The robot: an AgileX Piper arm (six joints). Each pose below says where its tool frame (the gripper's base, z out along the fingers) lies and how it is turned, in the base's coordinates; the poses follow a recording.
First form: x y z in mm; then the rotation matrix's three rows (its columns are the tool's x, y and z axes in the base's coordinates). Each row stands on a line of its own.
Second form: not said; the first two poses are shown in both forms.
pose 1, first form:
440 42 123
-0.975 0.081 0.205
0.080 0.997 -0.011
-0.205 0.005 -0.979
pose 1, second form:
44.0 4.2 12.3
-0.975 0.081 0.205
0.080 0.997 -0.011
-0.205 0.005 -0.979

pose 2, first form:
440 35 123
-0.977 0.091 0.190
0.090 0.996 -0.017
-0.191 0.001 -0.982
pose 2, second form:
44.0 3.5 12.3
-0.977 0.091 0.190
0.090 0.996 -0.017
-0.191 0.001 -0.982

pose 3, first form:
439 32 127
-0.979 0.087 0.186
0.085 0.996 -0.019
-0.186 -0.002 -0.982
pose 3, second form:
43.9 3.2 12.7
-0.979 0.087 0.186
0.085 0.996 -0.019
-0.186 -0.002 -0.982

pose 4, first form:
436 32 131
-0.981 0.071 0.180
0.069 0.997 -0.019
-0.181 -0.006 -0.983
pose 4, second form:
43.6 3.2 13.1
-0.981 0.071 0.180
0.069 0.997 -0.019
-0.181 -0.006 -0.983

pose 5, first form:
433 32 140
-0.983 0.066 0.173
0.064 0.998 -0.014
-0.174 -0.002 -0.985
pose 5, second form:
43.3 3.2 14.0
-0.983 0.066 0.173
0.064 0.998 -0.014
-0.174 -0.002 -0.985

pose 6, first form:
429 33 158
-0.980 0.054 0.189
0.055 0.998 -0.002
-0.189 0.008 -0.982
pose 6, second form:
42.9 3.3 15.8
-0.980 0.054 0.189
0.055 0.998 -0.002
-0.189 0.008 -0.982

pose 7, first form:
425 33 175
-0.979 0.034 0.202
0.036 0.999 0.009
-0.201 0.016 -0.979
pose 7, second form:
42.5 3.3 17.5
-0.979 0.034 0.202
0.036 0.999 0.009
-0.201 0.016 -0.979

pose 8, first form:
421 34 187
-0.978 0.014 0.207
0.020 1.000 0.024
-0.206 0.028 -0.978
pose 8, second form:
42.1 3.4 18.7
-0.978 0.014 0.207
0.020 1.000 0.024
-0.206 0.028 -0.978

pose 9, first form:
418 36 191
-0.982 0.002 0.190
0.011 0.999 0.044
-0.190 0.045 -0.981
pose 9, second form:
41.8 3.6 19.1
-0.982 0.002 0.190
0.011 0.999 0.044
-0.190 0.045 -0.981

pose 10, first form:
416 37 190
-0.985 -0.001 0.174
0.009 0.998 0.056
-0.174 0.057 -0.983
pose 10, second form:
41.6 3.7 19.0
-0.985 -0.001 0.174
0.009 0.998 0.056
-0.174 0.057 -0.983

